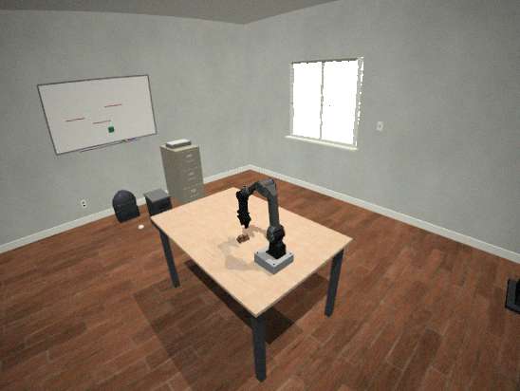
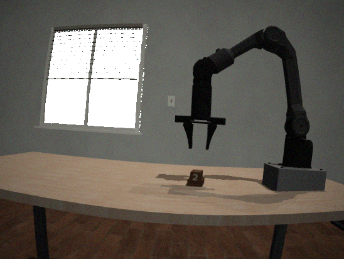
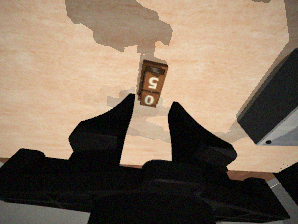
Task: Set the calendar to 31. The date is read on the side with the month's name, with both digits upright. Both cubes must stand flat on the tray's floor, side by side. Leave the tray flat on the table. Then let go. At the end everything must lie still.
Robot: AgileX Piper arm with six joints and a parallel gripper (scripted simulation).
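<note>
Now: the brown tray 100 mm below my hand and 20 mm to the left of it.
</note>
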